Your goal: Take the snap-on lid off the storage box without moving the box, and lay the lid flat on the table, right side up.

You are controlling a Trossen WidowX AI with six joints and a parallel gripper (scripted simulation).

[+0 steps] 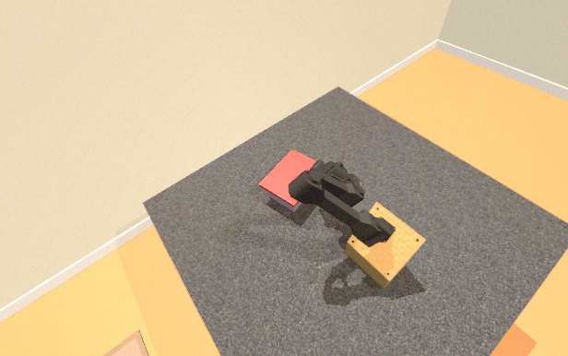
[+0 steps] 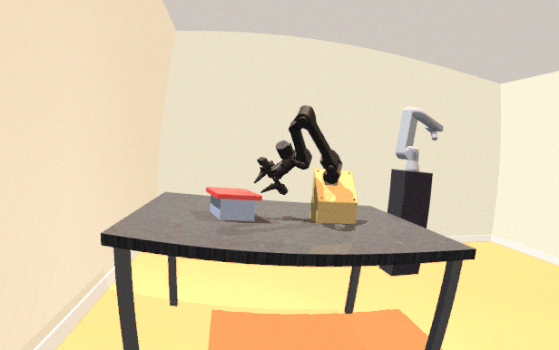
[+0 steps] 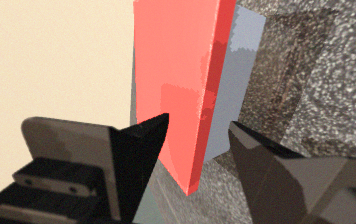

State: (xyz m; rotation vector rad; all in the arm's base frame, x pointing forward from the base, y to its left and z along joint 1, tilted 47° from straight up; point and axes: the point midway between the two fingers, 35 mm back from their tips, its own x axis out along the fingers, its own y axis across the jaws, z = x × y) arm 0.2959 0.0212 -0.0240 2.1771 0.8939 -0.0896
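The red lid is 11 cm ahead of my gripper tip, 3 cm to the left of it and 3 cm below it. Also, from my gripper tip: storage box 11 cm ahead, 3 cm to the left, 8 cm below.
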